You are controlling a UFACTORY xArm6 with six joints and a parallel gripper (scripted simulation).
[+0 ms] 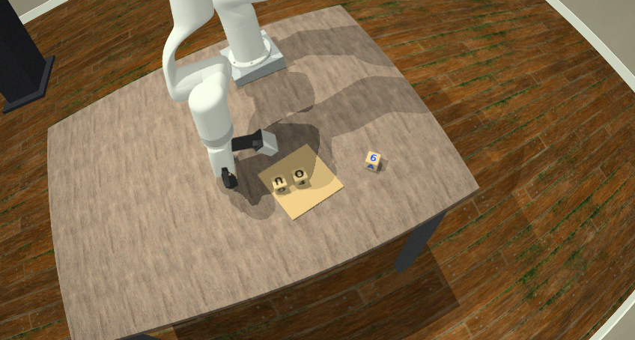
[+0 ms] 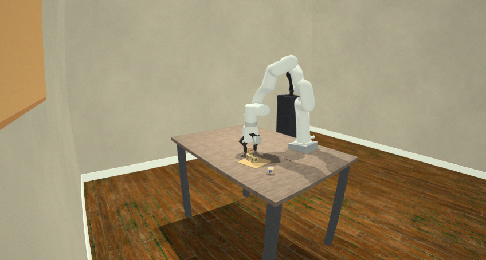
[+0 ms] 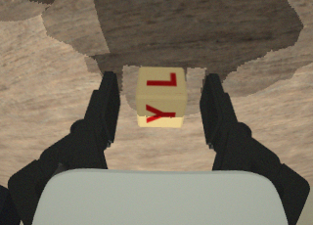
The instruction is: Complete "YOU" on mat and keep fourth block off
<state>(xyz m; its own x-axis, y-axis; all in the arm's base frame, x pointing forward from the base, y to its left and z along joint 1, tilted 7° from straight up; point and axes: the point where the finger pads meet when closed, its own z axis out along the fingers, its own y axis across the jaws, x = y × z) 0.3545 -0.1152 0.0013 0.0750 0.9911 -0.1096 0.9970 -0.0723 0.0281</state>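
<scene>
The letter block lies 10 mm below my hand. Also, from my hand: tan mat (150 mm to the left, 60 mm ahead, 20 mm below).
</scene>
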